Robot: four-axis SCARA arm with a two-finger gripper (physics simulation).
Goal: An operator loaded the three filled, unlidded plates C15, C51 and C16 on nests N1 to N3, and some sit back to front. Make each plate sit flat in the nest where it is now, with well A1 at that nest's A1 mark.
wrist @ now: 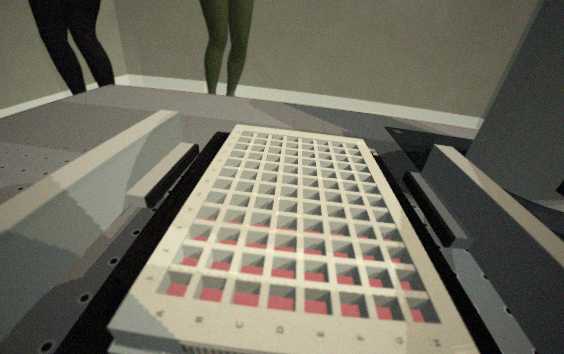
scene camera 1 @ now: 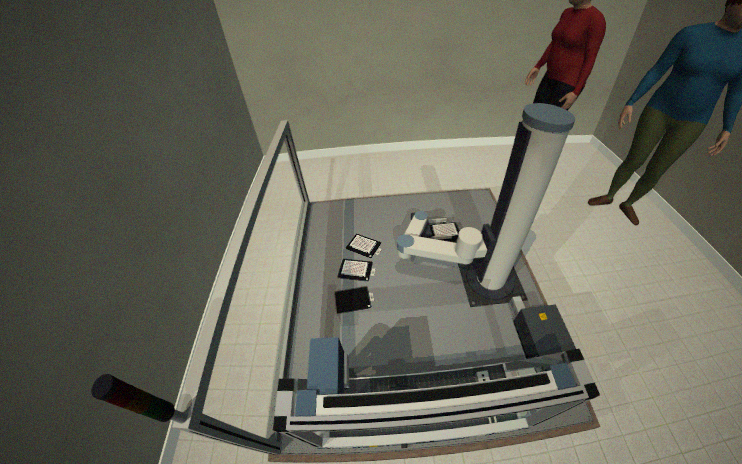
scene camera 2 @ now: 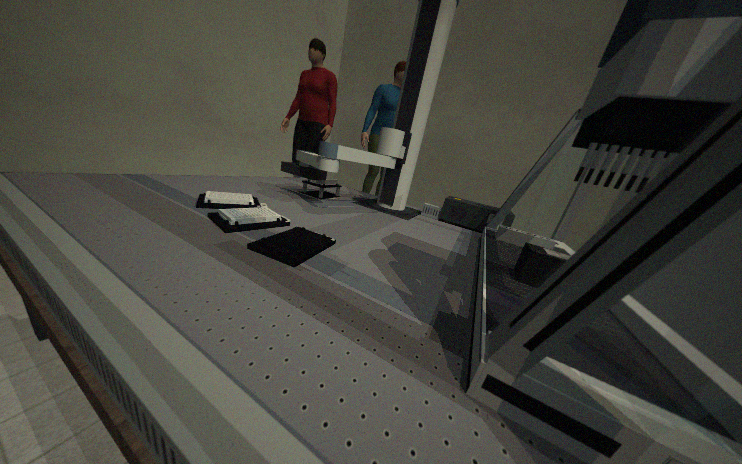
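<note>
My gripper (scene camera 1: 442, 225) (scene camera 2: 322, 180) (wrist: 303, 146) is open around white plate C16 (scene camera 1: 444, 229) (wrist: 300, 200), on the raised black nest (scene camera 2: 328, 194) (wrist: 117, 280). Its pads stand apart from the plate's long sides. In the wrist view, letters A to H run along the near edge, A at the left; red liquid shows in the nearer wells. A small pale mark is at the nest's far right corner, unreadable. The other two filled plates, one (scene camera 1: 363, 244) (scene camera 2: 228, 198) and another (scene camera 1: 355, 268) (scene camera 2: 253, 213), sit on low black nests; their labels and A1 corners are unreadable.
A black nest (scene camera 1: 352, 300) (scene camera 2: 292, 244) without a plate lies in line with the two low ones. The arm column (scene camera 1: 522, 213) (scene camera 2: 421, 103) rises beside the raised nest. A dark box (scene camera 1: 544, 328) and a blue block (scene camera 1: 323, 363) stand near the front frame. Two people stand beyond the table.
</note>
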